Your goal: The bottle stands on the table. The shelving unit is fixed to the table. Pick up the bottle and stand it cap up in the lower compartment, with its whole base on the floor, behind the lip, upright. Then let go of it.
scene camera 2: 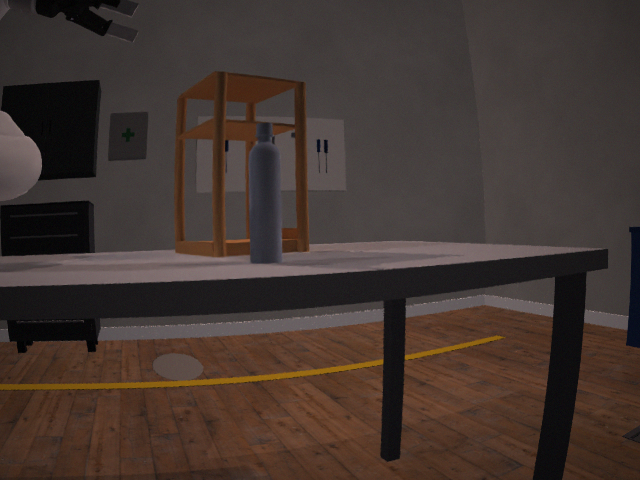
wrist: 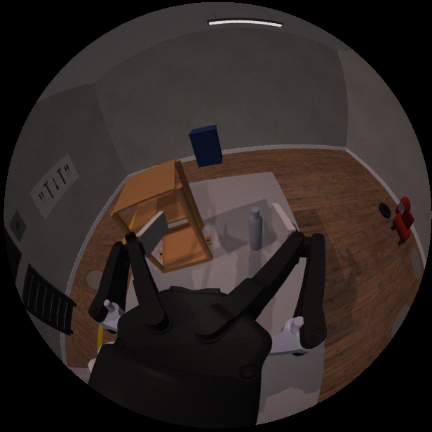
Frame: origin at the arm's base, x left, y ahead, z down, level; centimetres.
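Where they show: gripper, between the fingertips: [scene camera 2: 135, 24].
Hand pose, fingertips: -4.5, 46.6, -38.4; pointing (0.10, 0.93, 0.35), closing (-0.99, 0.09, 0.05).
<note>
After its pixels a point has its place, as x, y, z.
A blue-grey bottle [scene camera 2: 265, 201] @[-12.2, 70.7, -3.3] [wrist: 255, 231] stands upright, cap up, on the table [scene camera 2: 413, 258] @[-16.5, 93.3, 6.1] [wrist: 235, 187]. The orange shelving unit [scene camera 2: 219, 170] @[8.8, 64.9, -10.7] [wrist: 192, 215] stands beside it; its lower compartment, with a floor and a low lip, holds no object that I can see. My gripper [scene camera 2: 129, 21] @[-4.5, 46.6, -38.4] [wrist: 216, 216] is wide open and empty. In the scene view it is at the upper left, higher than the unit's top and well away from the bottle. In the wrist view the bottle shows between the fingers, nearer the right finger, and the unit shows partly behind the left finger.
The unit's upper shelf [scene camera 2: 237, 129] @[20.7, 69.6, -21.3] and front posts stand close to the bottle. A pale rounded arm part [scene camera 2: 15, 157] @[12.4, 17.1, -16.8] shows at the left of the scene view. A blue box [wrist: 206, 146] stands beyond the table, and a red object [wrist: 403, 220] is on the floor at the right.
</note>
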